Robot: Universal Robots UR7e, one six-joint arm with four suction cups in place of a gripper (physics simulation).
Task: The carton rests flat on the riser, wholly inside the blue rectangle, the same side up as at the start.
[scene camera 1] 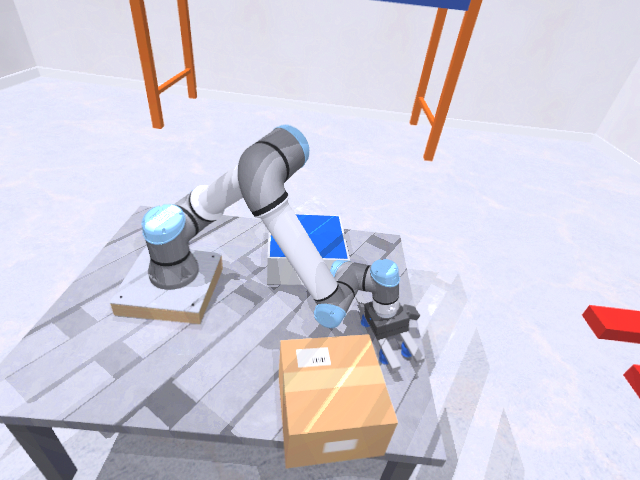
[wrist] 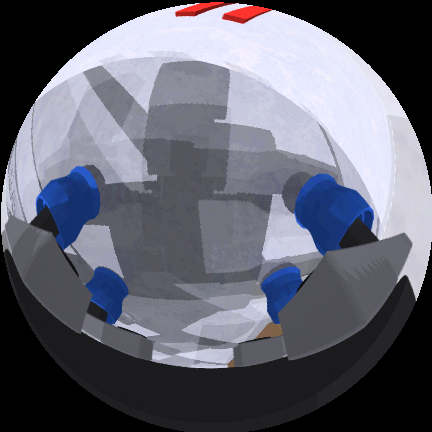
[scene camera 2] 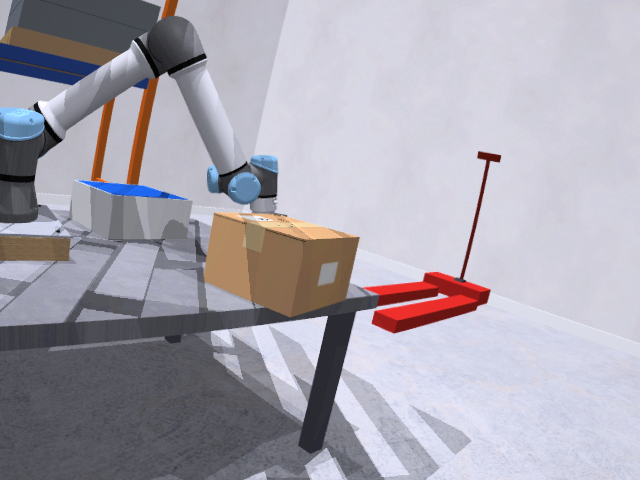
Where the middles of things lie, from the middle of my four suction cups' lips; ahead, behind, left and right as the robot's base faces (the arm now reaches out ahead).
Scene:
I see the cardboard carton (scene camera 1: 335, 406) 230 mm to the right of my suction cup, 210 mm behind it and 60 mm above it. From my suction cup the other things lie so: riser with blue rectangle (scene camera 2: 115, 211): 380 mm to the left, 230 mm behind, 40 mm above.

